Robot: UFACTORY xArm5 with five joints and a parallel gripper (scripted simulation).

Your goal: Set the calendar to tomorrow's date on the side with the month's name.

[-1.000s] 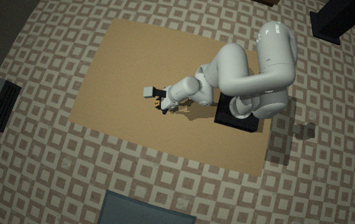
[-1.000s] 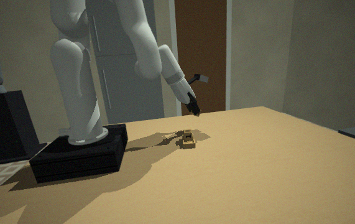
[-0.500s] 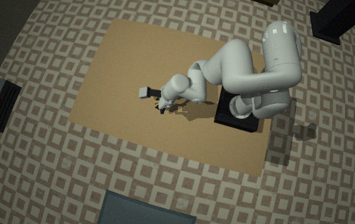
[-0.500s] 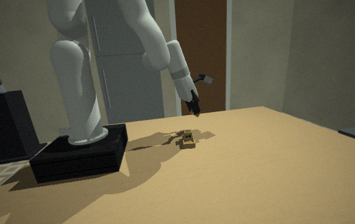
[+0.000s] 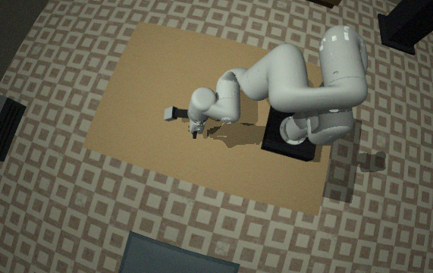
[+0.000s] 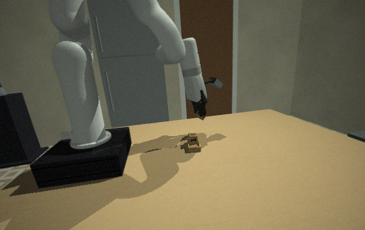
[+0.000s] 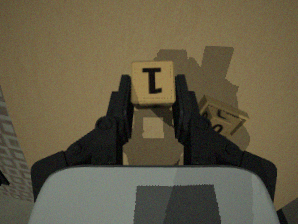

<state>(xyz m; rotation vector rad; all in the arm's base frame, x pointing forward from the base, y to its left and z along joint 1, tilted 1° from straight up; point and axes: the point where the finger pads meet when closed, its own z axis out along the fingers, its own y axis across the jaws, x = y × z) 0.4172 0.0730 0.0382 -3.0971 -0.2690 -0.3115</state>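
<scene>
The wooden date cube lies 20 mm below my hand. Also, from my hand: wooden calendar tray (110 mm to the right, 100 mm below, 70 mm behind).
</scene>
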